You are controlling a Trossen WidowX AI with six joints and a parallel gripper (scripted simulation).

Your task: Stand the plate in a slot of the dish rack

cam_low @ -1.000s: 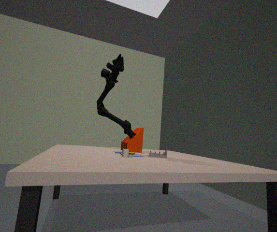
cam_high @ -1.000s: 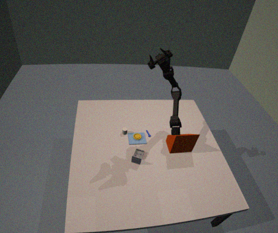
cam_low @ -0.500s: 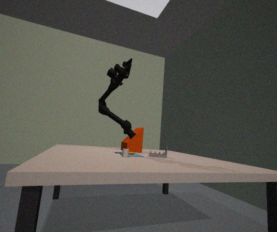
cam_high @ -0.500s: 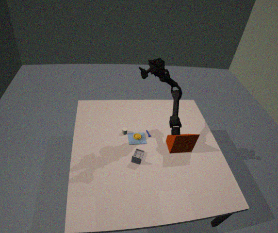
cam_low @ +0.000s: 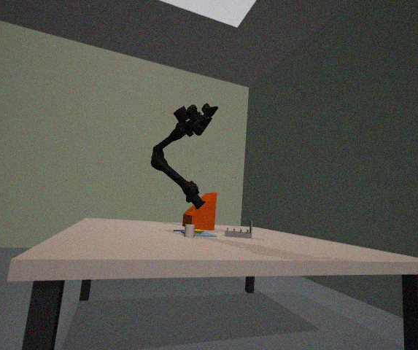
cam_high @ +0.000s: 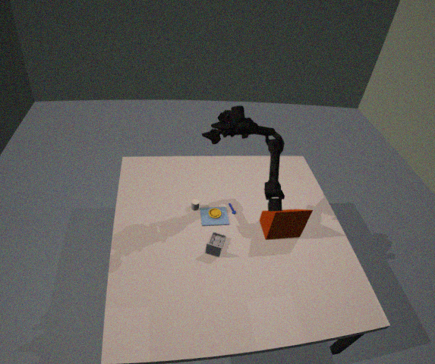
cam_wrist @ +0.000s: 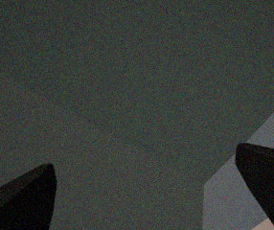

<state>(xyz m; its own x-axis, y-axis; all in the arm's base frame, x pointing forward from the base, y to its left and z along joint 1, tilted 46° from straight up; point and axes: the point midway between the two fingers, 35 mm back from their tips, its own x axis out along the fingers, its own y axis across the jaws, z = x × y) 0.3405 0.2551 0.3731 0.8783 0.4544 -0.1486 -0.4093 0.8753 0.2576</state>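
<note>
Right now my gripper tip is 550 mm above the yellow plate, 90 mm past it and 20 mm to the left of it. Also, from my gripper tip: light blue mat 570 mm below, 90 mm behind, 10 mm to the right; grey dish rack 540 mm below, 190 mm to the left, 80 mm behind; small white cup 540 mm below, 70 mm to the right, 10 mm ahead.
</note>
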